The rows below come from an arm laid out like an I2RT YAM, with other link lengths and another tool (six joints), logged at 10 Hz.
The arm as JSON. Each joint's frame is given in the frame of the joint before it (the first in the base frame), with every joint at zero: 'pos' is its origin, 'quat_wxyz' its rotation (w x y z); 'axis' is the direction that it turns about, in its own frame. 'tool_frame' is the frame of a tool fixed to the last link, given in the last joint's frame.
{
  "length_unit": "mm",
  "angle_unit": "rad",
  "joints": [
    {
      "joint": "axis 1",
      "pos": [
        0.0,
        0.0,
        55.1
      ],
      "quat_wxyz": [
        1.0,
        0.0,
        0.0,
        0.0
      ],
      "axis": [
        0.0,
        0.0,
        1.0
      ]
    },
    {
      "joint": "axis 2",
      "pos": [
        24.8,
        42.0,
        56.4
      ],
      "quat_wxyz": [
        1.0,
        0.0,
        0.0,
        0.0
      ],
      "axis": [
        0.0,
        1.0,
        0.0
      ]
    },
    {
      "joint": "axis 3",
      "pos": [
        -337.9,
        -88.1,
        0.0
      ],
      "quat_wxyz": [
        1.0,
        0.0,
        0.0,
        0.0
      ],
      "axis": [
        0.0,
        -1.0,
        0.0
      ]
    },
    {
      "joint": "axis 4",
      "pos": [
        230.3,
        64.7,
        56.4
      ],
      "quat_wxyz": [
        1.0,
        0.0,
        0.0,
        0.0
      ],
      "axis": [
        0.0,
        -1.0,
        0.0
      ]
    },
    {
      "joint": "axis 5",
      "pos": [
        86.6,
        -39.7,
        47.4
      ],
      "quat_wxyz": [
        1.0,
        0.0,
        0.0,
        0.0
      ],
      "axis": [
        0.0,
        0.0,
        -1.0
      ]
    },
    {
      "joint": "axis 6",
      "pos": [
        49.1,
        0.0,
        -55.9
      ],
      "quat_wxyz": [
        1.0,
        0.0,
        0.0,
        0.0
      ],
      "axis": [
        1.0,
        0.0,
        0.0
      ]
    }
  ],
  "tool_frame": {
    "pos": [
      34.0,
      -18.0,
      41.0
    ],
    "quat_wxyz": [
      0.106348,
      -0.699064,
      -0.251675,
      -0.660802
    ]
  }
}
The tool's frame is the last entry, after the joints.
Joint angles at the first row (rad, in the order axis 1, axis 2, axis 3, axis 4, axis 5, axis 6):
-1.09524 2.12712 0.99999 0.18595 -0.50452 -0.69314
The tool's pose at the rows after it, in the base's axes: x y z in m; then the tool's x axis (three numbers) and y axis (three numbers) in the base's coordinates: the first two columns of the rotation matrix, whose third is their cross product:
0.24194, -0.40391, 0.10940, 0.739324, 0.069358, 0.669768, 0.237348, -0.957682, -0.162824
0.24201, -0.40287, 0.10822, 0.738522, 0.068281, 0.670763, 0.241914, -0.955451, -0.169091
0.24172, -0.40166, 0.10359, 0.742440, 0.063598, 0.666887, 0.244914, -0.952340, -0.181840
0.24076, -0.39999, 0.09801, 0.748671, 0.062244, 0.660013, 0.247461, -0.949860, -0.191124
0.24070, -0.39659, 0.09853, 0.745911, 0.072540, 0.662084, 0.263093, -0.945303, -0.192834
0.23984, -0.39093, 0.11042, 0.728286, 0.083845, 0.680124, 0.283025, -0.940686, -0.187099
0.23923, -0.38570, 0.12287, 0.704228, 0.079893, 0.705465, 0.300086, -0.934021, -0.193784
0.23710, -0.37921, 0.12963, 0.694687, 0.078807, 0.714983, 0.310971, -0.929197, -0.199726
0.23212, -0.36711, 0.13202, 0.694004, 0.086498, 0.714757, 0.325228, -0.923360, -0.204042
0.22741, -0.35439, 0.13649, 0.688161, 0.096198, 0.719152, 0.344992, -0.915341, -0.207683
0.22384, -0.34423, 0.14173, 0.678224, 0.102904, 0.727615, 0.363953, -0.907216, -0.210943
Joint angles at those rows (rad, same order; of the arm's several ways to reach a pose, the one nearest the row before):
-1.09546 2.12840 0.99801 0.17977 -0.50866 -0.69624
-1.09524 2.13004 0.99709 0.17586 -0.51426 -0.69791
-1.09527 2.13852 0.99566 0.17036 -0.51656 -0.70213
-1.09591 2.14780 0.98992 0.17028 -0.51497 -0.71062
-1.09527 2.14294 0.98378 0.16420 -0.52622 -0.72327
-1.09526 2.10831 0.97251 0.15028 -0.55360 -0.72493
-1.09530 2.07406 0.96681 0.12879 -0.59131 -0.71138
-1.09525 2.04685 0.95180 0.11390 -0.60947 -0.70975
-1.09523 2.01614 0.91153 0.11051 -0.61908 -0.72480
-1.09506 1.98069 0.87417 0.10041 -0.63640 -0.74054
-1.09531 1.94940 0.84798 0.08702 -0.65776 -0.75109

